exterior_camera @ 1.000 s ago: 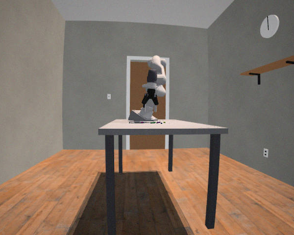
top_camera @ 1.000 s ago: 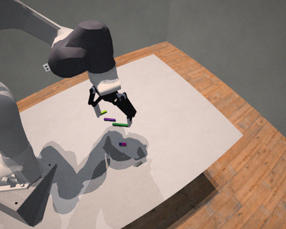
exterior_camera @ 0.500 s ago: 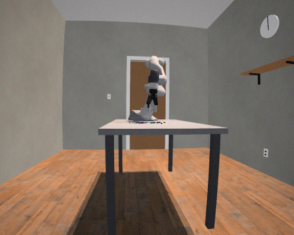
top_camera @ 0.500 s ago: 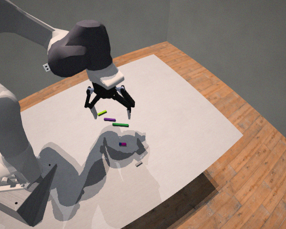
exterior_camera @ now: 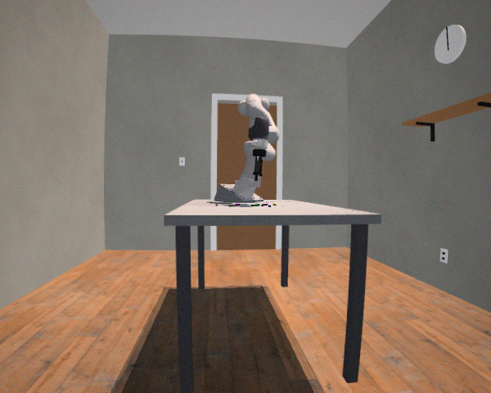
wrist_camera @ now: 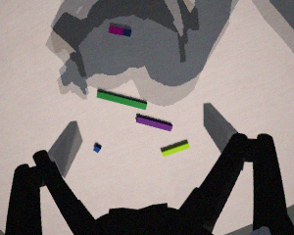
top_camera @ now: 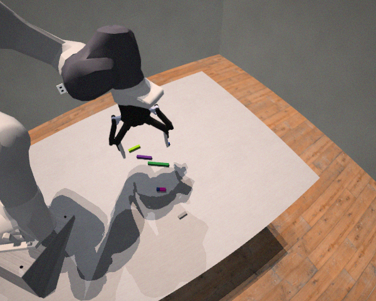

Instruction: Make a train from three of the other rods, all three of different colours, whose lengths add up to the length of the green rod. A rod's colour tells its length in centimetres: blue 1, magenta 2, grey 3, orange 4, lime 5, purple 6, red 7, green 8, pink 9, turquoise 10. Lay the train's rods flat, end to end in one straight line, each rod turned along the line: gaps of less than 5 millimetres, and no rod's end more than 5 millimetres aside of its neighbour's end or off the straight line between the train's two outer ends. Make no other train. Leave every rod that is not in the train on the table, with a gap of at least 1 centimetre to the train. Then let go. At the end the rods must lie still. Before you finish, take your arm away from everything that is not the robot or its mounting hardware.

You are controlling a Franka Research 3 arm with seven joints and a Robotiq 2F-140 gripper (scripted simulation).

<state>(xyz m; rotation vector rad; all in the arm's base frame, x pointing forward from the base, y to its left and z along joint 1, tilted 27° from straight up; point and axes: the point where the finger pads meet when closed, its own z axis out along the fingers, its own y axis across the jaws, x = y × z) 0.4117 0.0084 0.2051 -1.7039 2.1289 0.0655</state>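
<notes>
The lime rod lies 3 cm behind my hand, 10 cm to the left of it and 11 cm below it. Round my hand: magenta rod (11 cm to the right, 11 cm below); then green rod (3 cm ahead, 1 cm to the right, 11 cm below); then purple rod (1 cm behind, 4 cm to the left, 11 cm below).
</notes>
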